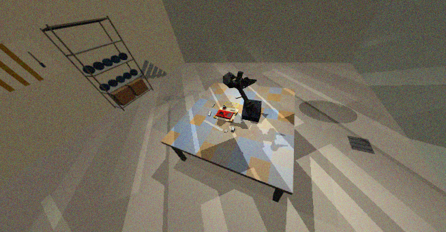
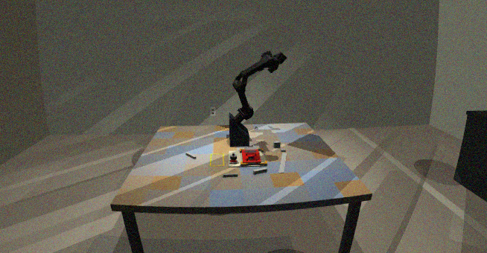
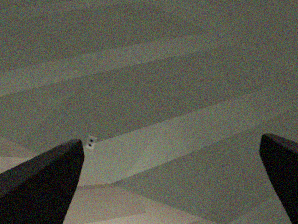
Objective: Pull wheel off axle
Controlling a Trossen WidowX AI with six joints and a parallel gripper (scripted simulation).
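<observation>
Right now my gripper tip is 54 cm above the dark wheel, 49 cm short of it and 20 cm to the left of it. From my gripper tip the other things lie so: grey cube (56 cm below, 21 cm ahead, 8 cm to the left); pale base plate (57 cm below, 42 cm ahead, 11 cm to the right); pale bar (61 cm ahead, 57 cm below, 4 cm to the right).
</observation>
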